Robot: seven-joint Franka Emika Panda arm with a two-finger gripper.
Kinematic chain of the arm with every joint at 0, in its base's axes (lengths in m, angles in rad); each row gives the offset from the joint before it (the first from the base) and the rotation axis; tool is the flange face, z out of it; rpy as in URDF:
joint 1: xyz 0 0 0.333 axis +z
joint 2: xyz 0 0 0 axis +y
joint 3: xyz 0 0 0.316 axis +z
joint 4: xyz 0.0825 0 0 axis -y
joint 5: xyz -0.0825 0 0.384 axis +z
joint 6: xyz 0 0 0 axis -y
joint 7: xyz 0.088 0 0 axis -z
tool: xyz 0 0 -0.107 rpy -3.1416 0 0
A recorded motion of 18 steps. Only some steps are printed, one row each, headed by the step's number.
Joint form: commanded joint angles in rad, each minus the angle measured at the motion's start. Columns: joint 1, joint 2, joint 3, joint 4, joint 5, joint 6, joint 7.
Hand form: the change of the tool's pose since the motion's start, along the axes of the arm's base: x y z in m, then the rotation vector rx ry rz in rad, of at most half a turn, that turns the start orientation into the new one. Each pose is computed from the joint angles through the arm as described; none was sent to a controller.
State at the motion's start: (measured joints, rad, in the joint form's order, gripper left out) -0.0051 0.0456 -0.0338 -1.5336 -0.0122 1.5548 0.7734
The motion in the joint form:
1: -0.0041 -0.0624 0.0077 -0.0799 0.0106 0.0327 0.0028
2: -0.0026 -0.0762 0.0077 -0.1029 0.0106 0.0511 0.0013
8: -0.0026 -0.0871 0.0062 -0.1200 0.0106 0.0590 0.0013
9: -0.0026 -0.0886 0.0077 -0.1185 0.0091 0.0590 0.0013
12: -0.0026 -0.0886 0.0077 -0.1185 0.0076 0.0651 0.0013
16: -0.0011 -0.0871 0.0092 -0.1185 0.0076 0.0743 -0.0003
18: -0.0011 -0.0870 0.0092 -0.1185 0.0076 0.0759 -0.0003
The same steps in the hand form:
1: -0.0165 0.0032 0.0000 0.0120 -0.0156 0.0008
2: -0.0193 0.0040 -0.0017 0.0120 -0.0248 0.0039
8: -0.0222 0.0032 -0.0032 0.0123 -0.0265 0.0024
9: -0.0225 0.0039 -0.0017 0.0107 -0.0295 0.0040
12: -0.0219 0.0037 -0.0012 0.0090 -0.0355 0.0042
16: -0.0204 0.0053 -0.0011 0.0087 -0.0432 0.0088
18: -0.0202 0.0053 -0.0011 0.0086 -0.0447 0.0089

